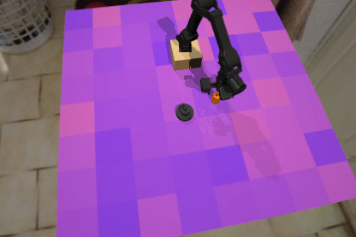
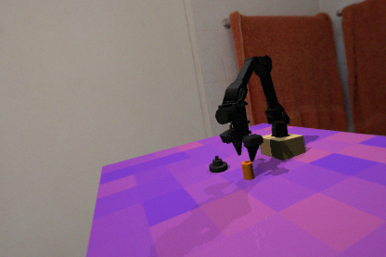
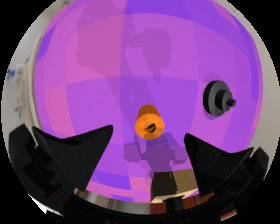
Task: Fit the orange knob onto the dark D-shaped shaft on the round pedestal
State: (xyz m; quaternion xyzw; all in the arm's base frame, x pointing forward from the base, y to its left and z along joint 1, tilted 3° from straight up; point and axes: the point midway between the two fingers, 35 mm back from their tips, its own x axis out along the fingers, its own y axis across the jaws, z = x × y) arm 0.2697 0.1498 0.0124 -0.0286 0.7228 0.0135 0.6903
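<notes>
My gripper tip is now 50 mm above the orange knob. Round my gripper tip: dark round pedestal: 70 mm ahead, 160 mm to the right, 50 mm below.
</notes>
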